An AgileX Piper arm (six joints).
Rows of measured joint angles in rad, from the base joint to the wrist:
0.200, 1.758, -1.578, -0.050, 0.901, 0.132
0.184, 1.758, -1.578, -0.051, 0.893, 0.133
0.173, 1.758, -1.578, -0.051, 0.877, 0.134
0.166, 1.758, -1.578, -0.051, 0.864, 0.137
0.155, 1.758, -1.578, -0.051, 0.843, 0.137
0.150, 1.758, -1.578, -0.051, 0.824, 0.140
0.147, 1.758, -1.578, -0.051, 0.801, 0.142
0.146, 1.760, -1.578, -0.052, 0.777, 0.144
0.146, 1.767, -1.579, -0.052, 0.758, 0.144
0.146, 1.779, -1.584, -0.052, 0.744, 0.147
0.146, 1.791, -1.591, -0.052, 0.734, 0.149
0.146, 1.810, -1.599, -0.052, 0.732, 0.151
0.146, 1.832, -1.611, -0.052, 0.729, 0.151
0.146, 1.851, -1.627, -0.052, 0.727, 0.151
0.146, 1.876, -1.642, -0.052, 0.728, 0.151
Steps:
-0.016, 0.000, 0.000, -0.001, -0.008, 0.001
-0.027, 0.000, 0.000, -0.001, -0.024, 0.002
-0.034, 0.000, 0.000, -0.001, -0.037, 0.005
-0.045, 0.000, 0.000, -0.001, -0.058, 0.005
-0.050, 0.000, 0.000, -0.001, -0.077, 0.008
-0.053, 0.000, 0.000, -0.001, -0.100, 0.010
-0.054, 0.002, 0.000, -0.002, -0.124, 0.012
-0.054, 0.009, -0.001, -0.002, -0.143, 0.012
-0.054, 0.021, -0.006, -0.002, -0.157, 0.015
-0.054, 0.033, -0.013, -0.002, -0.167, 0.017
-0.054, 0.052, -0.021, -0.002, -0.169, 0.019
-0.054, 0.074, -0.033, -0.002, -0.172, 0.019
-0.054, 0.093, -0.049, -0.002, -0.174, 0.019
-0.054, 0.118, -0.064, -0.002, -0.173, 0.019

